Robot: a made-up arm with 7 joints.
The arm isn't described. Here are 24 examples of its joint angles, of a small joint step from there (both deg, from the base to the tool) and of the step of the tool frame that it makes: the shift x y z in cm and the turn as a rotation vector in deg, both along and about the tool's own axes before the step.
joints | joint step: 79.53 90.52 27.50 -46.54 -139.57 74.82 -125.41 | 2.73 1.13 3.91 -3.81 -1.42 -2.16 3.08
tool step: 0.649 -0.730 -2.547 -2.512 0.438 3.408
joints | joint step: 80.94 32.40 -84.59 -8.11 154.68 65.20 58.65 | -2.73 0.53 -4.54 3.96 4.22 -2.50 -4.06
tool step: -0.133 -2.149 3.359 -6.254 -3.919 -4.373
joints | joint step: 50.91 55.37 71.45 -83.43 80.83 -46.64 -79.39 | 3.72 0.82 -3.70 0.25 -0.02 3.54 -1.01
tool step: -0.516 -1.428 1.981 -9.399 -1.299 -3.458
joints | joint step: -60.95 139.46 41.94 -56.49 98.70 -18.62 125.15 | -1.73 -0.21 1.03 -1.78 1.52 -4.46 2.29
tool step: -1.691 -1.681 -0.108 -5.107 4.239 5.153
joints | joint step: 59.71 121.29 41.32 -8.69 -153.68 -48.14 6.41 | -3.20 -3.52 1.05 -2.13 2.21 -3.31 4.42
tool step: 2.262 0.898 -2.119 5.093 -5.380 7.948
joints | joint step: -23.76 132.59 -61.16 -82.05 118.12 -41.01 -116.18 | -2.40 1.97 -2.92 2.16 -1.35 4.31 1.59
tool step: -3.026 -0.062 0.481 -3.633 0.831 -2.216
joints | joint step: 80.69 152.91 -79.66 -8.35 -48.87 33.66 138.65 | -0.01 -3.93 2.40 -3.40 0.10 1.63 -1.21
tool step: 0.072 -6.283 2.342 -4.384 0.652 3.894
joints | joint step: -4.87 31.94 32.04 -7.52 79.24 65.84 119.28 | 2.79 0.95 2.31 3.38 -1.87 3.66 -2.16
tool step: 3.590 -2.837 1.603 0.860 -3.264 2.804
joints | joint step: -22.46 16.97 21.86 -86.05 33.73 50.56 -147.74 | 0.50 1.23 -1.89 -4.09 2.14 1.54 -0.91
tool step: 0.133 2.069 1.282 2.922 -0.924 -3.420
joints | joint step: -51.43 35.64 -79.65 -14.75 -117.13 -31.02 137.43 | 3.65 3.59 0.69 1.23 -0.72 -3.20 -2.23
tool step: -6.321 -1.189 -1.543 -3.319 8.103 -0.700
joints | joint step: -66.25 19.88 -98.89 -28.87 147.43 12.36 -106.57 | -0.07 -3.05 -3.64 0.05 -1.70 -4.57 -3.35
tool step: 1.555 -2.255 -1.120 1.289 0.745 -8.572
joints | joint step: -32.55 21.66 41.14 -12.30 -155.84 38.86 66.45 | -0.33 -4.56 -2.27 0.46 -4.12 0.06 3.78
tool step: 4.484 -2.245 2.983 -2.040 -6.761 1.088
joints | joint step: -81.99 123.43 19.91 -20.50 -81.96 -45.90 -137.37 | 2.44 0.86 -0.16 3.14 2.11 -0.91 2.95
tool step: 0.648 0.725 0.183 1.941 -0.786 4.287
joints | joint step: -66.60 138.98 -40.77 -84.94 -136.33 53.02 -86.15 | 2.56 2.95 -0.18 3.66 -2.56 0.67 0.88
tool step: 1.738 0.382 1.458 4.353 3.448 -3.950
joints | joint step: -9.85 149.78 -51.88 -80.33 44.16 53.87 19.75 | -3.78 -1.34 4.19 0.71 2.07 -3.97 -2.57
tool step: 2.474 1.575 1.283 -3.684 -6.931 5.428
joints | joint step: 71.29 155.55 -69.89 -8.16 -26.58 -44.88 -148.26 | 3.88 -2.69 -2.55 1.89 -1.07 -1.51 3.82
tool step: -2.066 -0.824 -1.216 4.315 0.023 -1.918
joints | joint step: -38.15 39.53 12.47 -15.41 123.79 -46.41 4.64 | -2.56 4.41 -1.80 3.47 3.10 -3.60 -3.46
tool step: 1.959 -3.828 -1.648 -0.542 -6.608 -1.177
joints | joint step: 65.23 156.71 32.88 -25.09 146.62 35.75 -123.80 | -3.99 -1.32 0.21 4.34 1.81 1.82 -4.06
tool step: -4.222 2.760 3.730 4.594 2.742 1.048
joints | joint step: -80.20 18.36 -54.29 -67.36 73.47 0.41 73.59 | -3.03 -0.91 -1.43 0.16 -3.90 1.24 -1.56
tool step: -1.672 -1.133 -1.052 0.402 2.533 -7.903
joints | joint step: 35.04 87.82 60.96 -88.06 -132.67 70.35 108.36 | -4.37 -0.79 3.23 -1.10 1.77 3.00 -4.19
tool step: -1.868 2.655 -2.876 10.154 2.079 -6.739
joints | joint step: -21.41 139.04 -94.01 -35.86 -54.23 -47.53 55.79 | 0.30 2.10 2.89 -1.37 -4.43 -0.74 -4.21
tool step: -1.048 0.514 1.728 -0.109 1.853 -5.992
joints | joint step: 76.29 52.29 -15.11 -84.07 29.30 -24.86 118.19 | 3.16 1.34 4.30 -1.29 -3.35 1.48 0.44
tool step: 2.100 -1.256 1.381 0.877 -1.890 -4.302
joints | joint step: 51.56 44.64 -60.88 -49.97 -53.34 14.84 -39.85 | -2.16 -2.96 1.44 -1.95 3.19 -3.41 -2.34
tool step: -1.121 5.315 -1.233 6.772 -1.125 3.239
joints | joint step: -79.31 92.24 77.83 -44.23 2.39 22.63 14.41 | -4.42 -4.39 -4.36 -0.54 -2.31 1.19 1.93
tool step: -4.779 -1.323 0.113 -0.208 4.794 0.572
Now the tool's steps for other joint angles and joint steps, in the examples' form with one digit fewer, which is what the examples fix.
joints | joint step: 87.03 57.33 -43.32 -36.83 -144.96 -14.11 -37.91 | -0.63 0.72 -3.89 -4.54 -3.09 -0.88 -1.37
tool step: -2.78 0.67 0.41 0.36 2.74 -8.45
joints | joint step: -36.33 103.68 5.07 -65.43 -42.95 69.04 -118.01 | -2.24 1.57 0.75 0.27 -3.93 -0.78 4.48
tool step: -2.11 -2.00 -1.92 -3.41 3.57 5.26
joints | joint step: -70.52 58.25 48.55 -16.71 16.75 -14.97 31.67 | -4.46 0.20 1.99 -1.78 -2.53 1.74 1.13
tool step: 1.80 -4.17 -0.86 -2.21 -1.03 4.32
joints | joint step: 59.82 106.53 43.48 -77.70 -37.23 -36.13 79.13 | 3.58 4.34 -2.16 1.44 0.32 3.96 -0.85
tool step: -0.55 -0.80 -1.80 -1.05 4.71 -2.59
